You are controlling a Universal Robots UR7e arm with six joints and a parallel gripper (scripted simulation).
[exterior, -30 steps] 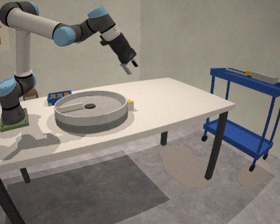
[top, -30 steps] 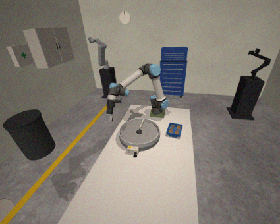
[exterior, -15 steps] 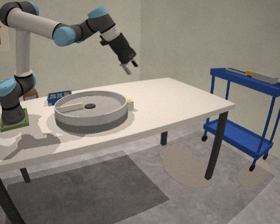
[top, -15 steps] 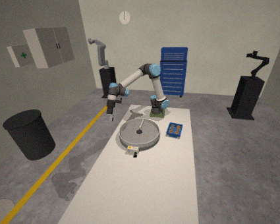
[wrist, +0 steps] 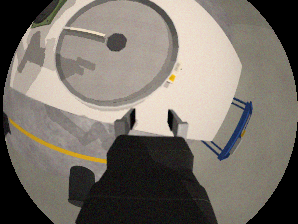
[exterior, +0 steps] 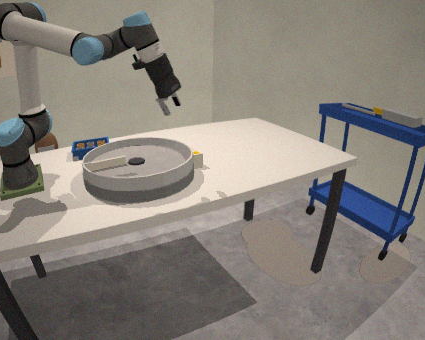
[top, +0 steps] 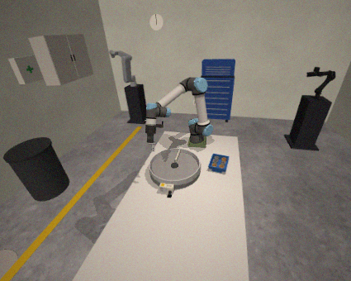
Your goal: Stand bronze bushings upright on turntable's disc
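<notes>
Right now the blue crate is 490 mm to the left of my hand, 250 mm below it and 230 mm behind it. Also, from my hand: grey turntable: 220 mm below, 130 mm to the left, 90 mm behind.
</notes>
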